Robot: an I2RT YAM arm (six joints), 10 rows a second.
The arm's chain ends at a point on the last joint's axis. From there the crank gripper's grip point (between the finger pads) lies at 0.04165 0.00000 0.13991 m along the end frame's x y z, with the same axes.
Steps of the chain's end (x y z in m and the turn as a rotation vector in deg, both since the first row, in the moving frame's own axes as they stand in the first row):
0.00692, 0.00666, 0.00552, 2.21, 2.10, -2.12
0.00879, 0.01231, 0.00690, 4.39, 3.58, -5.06
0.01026, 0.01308, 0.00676, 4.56, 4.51, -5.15
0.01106, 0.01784, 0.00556, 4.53, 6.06, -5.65
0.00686, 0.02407, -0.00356, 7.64, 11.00, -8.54
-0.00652, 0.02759, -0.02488, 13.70, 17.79, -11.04
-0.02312, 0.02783, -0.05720, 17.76, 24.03, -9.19
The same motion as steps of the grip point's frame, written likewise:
0.01189, -0.00034, 0.00377, 2.21, 2.10, -2.12
0.01679, -0.00233, 0.00348, 4.39, 3.58, -5.06
0.02044, -0.00211, 0.00247, 4.56, 4.51, -5.15
0.02481, 0.00219, -0.00020, 4.53, 6.06, -5.65
0.03077, -0.00194, -0.01566, 7.64, 11.00, -8.54
0.02964, -0.01518, -0.04892, 13.70, 17.79, -11.04
0.02520, -0.02172, -0.09338, 17.76, 24.03, -9.19

